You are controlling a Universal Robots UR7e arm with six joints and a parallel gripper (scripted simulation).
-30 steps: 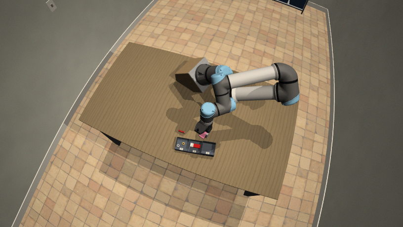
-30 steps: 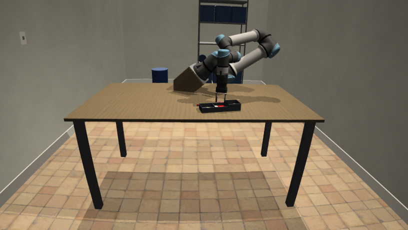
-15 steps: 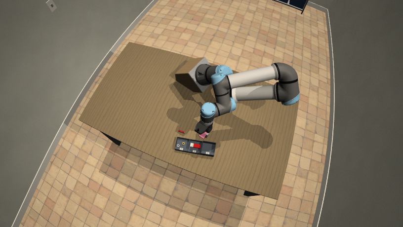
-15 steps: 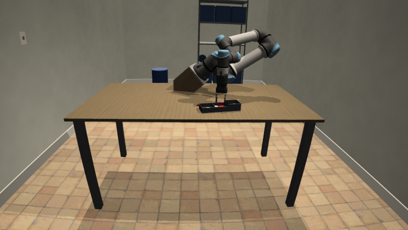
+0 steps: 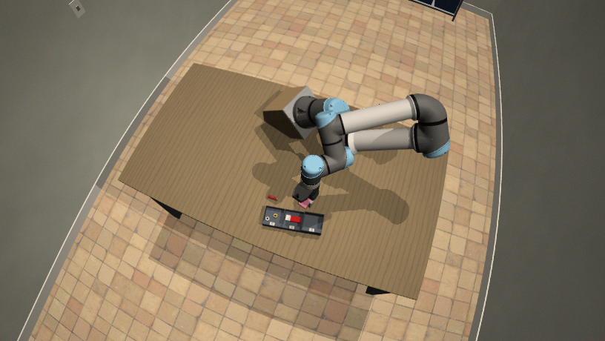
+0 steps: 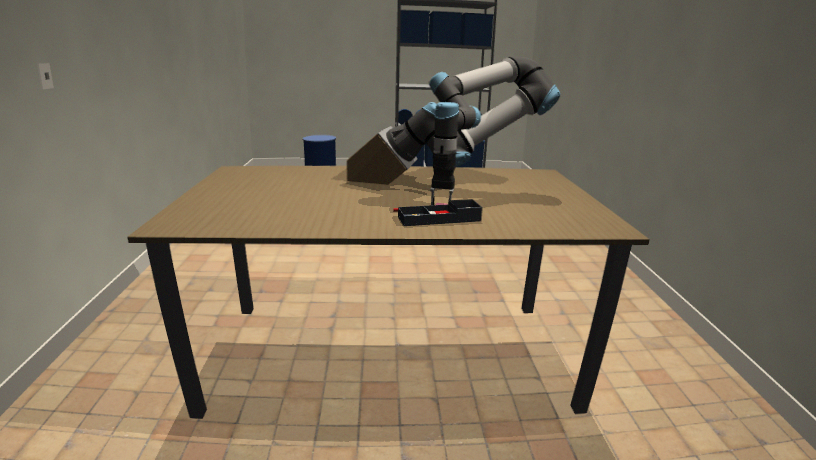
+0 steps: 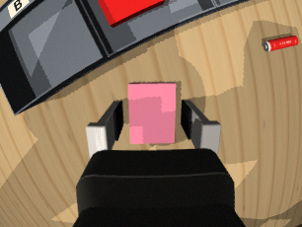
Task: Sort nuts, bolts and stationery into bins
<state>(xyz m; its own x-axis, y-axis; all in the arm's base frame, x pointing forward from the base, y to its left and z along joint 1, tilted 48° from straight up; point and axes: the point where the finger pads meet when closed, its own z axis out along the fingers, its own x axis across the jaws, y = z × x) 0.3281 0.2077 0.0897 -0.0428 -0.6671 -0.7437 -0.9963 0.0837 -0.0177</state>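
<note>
Right now the pink flat block is 1 cm below my hand. Also, from my hand: white eraser (10 cm ahead, 1 cm below); red cylinder (6 cm ahead, 13 cm to the right, 1 cm below); three joined bins (10 cm ahead, 1 cm to the left).
</note>
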